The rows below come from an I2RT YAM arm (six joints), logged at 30 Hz.
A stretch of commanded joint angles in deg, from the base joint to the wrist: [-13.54, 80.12, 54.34, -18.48, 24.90, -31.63]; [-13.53, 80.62, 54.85, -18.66, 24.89, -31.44]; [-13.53, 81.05, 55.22, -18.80, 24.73, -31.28]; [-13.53, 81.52, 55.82, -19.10, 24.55, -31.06]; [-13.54, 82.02, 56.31, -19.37, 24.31, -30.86]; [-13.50, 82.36, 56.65, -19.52, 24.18, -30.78]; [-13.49, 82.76, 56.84, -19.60, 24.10, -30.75]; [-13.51, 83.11, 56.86, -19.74, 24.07, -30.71]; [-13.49, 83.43, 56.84, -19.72, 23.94, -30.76]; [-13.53, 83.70, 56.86, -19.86, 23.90, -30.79]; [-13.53, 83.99, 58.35, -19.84, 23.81, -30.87]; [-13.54, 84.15, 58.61, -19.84, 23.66, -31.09]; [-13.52, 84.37, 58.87, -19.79, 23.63, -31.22]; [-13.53, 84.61, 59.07, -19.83, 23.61, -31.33]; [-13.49, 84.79, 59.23, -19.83, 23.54, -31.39]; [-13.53, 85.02, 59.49, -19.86, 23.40, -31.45]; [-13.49, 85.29, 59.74, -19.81, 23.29, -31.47]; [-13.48, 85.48, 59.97, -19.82, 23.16, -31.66]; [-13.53, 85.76, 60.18, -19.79, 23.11, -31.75]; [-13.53, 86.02, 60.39, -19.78, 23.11, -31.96]
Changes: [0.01, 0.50, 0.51, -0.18, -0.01, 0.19]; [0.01, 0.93, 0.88, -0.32, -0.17, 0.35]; [0.01, 1.40, 1.48, -0.62, -0.35, 0.57]; [0.00, 1.90, 1.97, -0.89, -0.59, 0.77]; [0.04, 2.24, 2.31, -1.04, -0.72, 0.85]; [0.05, 2.64, 2.50, -1.12, -0.80, 0.88]; [0.03, 2.99, 2.52, -1.26, -0.83, 0.92]; [0.05, 3.31, 2.50, -1.24, -0.96, 0.87]; [0.01, 3.58, 2.52, -1.38, -1.00, 0.84]; [0.01, 3.87, 4.01, -1.36, -1.09, 0.76]; [0.00, 4.03, 4.27, -1.36, -1.24, 0.54]; [0.02, 4.25, 4.53, -1.31, -1.27, 0.41]; [0.01, 4.49, 4.73, -1.35, -1.29, 0.30]; [0.05, 4.67, 4.89, -1.35, -1.36, 0.24]; [0.01, 4.90, 5.15, -1.38, -1.50, 0.18]; [0.05, 5.17, 5.40, -1.33, -1.61, 0.16]; [0.06, 5.36, 5.63, -1.34, -1.74, -0.03]; [0.01, 5.64, 5.84, -1.31, -1.79, -0.12]; [0.01, 5.90, 6.05, -1.30, -1.79, -0.33]
